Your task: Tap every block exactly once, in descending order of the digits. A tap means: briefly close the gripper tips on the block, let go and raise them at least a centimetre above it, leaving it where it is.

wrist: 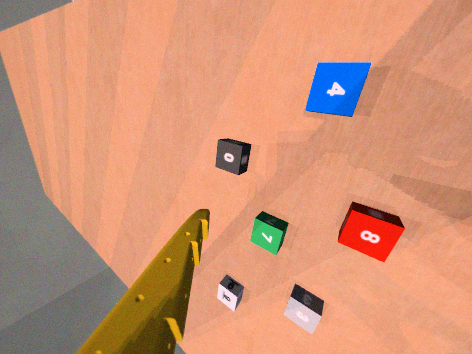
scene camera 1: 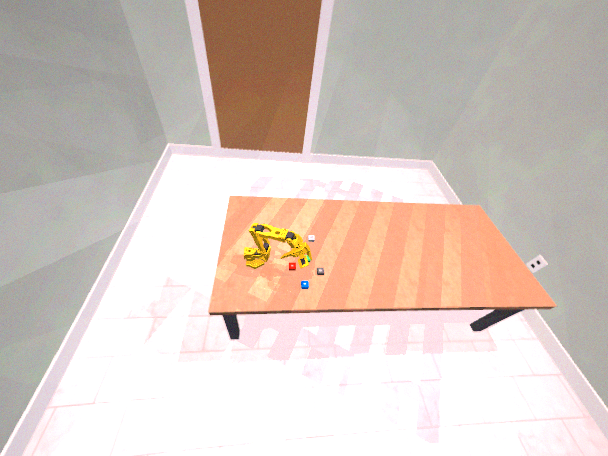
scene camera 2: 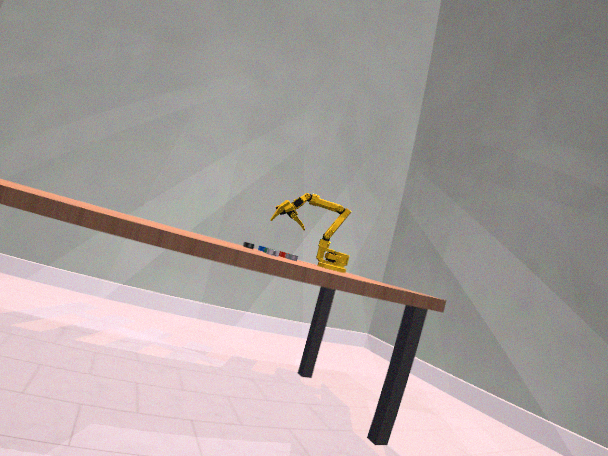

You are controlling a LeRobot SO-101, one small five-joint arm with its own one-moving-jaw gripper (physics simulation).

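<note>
My gripper is fully open and empty, high above the blocks; one notched jaw shows in the wrist view. The red block 8 is right of the green block 7. The white block, its digit apparently an underlined 6, sits near the bottom, left of the light grey block 3. The blue block 4 is at the upper right. The black block 0 is left of it. The grey block is hidden in scene camera 1.
The blocks rest apart on the wooden table. The arm's yellow base stands near the table's left end in scene camera 1. The table's far edges show at the left of the wrist view.
</note>
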